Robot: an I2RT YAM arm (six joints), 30 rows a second.
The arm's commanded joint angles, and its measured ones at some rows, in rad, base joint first. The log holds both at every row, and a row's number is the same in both.
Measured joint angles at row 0:
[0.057, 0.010, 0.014, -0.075, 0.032, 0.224]
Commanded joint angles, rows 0 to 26:
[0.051, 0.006, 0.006, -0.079, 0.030, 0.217]
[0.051, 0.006, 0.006, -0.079, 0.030, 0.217]
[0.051, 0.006, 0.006, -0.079, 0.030, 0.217]
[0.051, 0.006, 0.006, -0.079, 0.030, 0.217]
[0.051, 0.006, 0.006, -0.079, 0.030, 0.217]
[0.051, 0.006, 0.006, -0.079, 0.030, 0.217]
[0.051, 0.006, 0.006, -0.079, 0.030, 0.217]
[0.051, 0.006, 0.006, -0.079, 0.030, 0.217]
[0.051, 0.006, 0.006, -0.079, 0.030, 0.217]
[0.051, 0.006, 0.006, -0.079, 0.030, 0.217]
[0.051, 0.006, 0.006, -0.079, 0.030, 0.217]
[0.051, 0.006, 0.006, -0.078, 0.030, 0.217]
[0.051, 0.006, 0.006, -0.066, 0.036, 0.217]
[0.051, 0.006, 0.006, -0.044, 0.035, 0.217]
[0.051, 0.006, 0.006, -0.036, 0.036, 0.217]
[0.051, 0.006, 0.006, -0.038, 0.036, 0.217]
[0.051, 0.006, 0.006, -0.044, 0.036, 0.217]
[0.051, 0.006, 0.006, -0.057, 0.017, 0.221]
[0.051, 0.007, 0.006, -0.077, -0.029, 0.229]
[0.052, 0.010, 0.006, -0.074, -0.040, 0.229]
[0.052, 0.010, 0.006, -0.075, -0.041, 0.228]
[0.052, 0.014, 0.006, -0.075, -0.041, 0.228]
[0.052, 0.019, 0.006, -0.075, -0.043, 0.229]
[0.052, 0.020, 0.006, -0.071, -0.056, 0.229]
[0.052, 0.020, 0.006, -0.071, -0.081, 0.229]
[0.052, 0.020, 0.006, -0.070, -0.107, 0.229]
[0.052, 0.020, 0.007, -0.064, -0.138, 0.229]
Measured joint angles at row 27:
[0.057, 0.017, 0.013, -0.073, -0.048, 0.228]
